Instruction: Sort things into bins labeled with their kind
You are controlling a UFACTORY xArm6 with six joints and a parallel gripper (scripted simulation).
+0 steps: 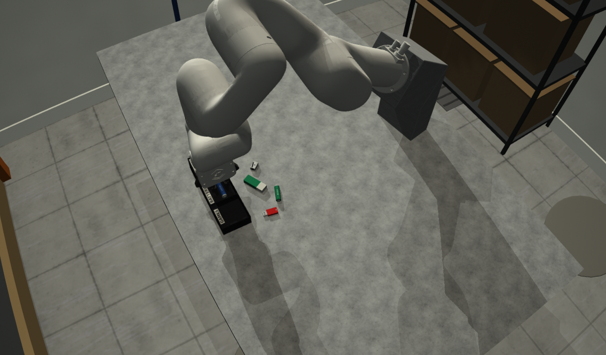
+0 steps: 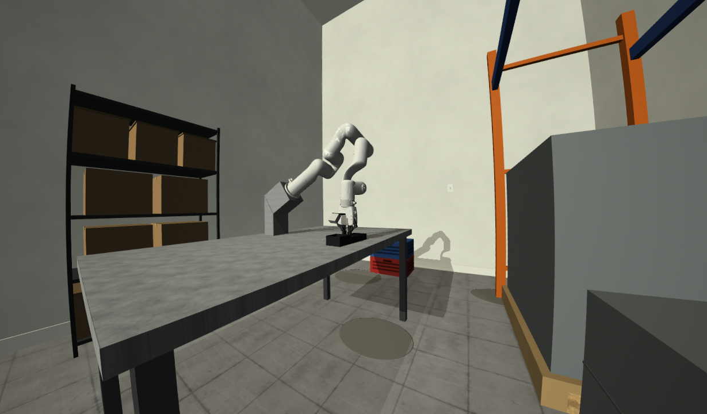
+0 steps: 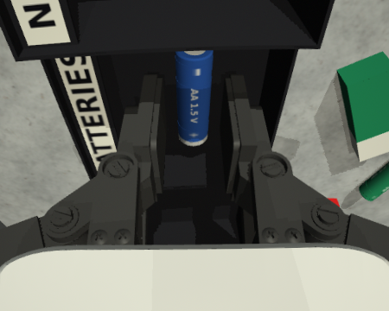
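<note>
The black three-compartment bin lies 1 cm below my hand and 1 cm ahead of it. From my hand the other things lie so: black cube 8 cm to the right, 3 cm below; then blue battery 2 cm below; then white cartridge 10 cm behind, 3 cm below, 2 cm to the left.
</note>
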